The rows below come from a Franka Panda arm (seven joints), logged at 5 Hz.
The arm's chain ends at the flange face. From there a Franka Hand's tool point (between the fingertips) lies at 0.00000 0.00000 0.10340 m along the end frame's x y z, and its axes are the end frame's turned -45 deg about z.
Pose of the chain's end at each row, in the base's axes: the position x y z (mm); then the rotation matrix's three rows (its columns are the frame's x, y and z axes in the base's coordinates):
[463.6, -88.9, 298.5], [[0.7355, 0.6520, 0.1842], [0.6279, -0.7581, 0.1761], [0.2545, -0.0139, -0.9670]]
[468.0, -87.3, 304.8], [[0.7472, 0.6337, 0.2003], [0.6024, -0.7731, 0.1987], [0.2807, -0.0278, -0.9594]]
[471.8, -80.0, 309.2], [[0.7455, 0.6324, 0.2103], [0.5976, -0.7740, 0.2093], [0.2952, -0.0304, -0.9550]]
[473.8, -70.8, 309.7], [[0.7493, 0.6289, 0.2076], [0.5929, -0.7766, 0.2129], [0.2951, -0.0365, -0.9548]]
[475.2, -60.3, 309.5], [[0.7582, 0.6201, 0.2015], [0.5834, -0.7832, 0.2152], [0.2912, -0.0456, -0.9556]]
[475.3, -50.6, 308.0], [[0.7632, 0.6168, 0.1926], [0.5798, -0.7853, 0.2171], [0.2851, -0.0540, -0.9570]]
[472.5, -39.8, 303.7], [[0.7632, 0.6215, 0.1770], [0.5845, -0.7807, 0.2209], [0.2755, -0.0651, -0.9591]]
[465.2, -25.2, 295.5], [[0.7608, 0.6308, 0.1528], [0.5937, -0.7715, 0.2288], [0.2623, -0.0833, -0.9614]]
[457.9, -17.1, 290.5], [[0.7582, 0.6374, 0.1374], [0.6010, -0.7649, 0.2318], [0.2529, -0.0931, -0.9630]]
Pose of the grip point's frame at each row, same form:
[482.6, -70.7, 198.5], [[0.0590, 0.9811, 0.1842], [0.9800, -0.0921, 0.1761], [0.1898, 0.1701, -0.9670]]
[488.7, -66.8, 205.6], [[0.0803, 0.9764, 0.2003], [0.9726, -0.1207, 0.1987], [0.2181, 0.1788, -0.9594]]
[493.5, -58.4, 210.5], [[0.0800, 0.9743, 0.2103], [0.9699, -0.1247, 0.2093], [0.2302, 0.1872, -0.9550]]
[495.3, -48.8, 211.0], [[0.0851, 0.9745, 0.2076], [0.9684, -0.1299, 0.2129], [0.2345, 0.1829, -0.9548]]
[496.0, -38.0, 210.7], [[0.0977, 0.9746, 0.2015], [0.9663, -0.1413, 0.2152], [0.2382, 0.1737, -0.9556]]
[495.2, -28.2, 209.0], [[0.1035, 0.9758, 0.1926], [0.9653, -0.1453, 0.2171], [0.2398, 0.1634, -0.9570]]
[490.8, -17.0, 204.5], [[0.1002, 0.9791, 0.1770], [0.9653, -0.1387, 0.2209], [0.2408, 0.1488, -0.9591]]
[481.0, -1.5, 196.1], [[0.0919, 0.9840, 0.1528], [0.9653, -0.1257, 0.2288], [0.2444, 0.1266, -0.9614]]
[472.1, 6.9, 190.9], [[0.0854, 0.9868, 0.1374], [0.9658, -0.1159, 0.2318], [0.2447, 0.1130, -0.9630]]

